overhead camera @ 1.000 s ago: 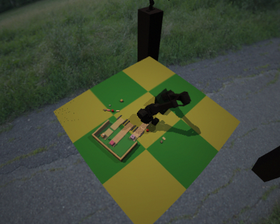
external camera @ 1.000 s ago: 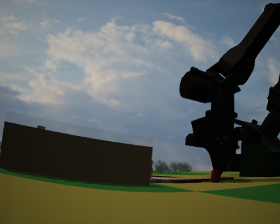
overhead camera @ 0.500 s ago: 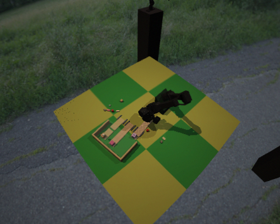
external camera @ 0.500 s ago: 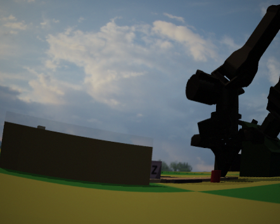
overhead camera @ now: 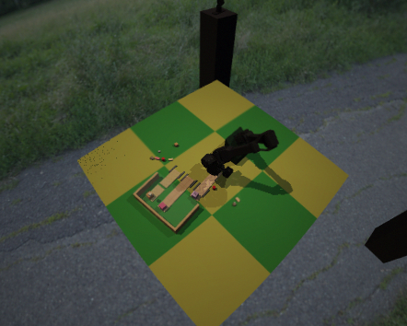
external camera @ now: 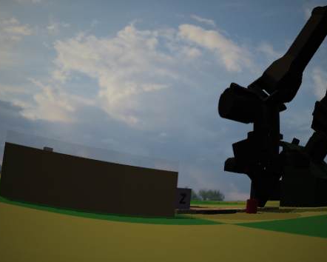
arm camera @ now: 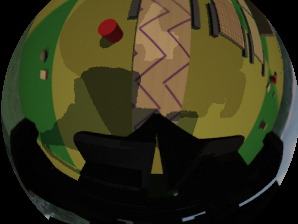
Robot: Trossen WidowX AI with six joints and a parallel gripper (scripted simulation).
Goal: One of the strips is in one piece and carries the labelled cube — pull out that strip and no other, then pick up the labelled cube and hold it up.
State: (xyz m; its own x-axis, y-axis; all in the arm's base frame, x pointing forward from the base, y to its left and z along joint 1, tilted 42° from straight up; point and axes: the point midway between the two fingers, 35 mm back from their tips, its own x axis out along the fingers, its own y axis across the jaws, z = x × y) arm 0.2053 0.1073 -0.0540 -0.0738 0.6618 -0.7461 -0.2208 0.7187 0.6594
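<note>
My gripper tip is 90 mm short of the tan strip and 20 mm to the right of it. The rest, counted from my gripper tip: labelled cube (190 mm ahead, 40 mm to the left, 20 mm above); then small piece (20 mm ahead, 210 mm to the left).
</note>
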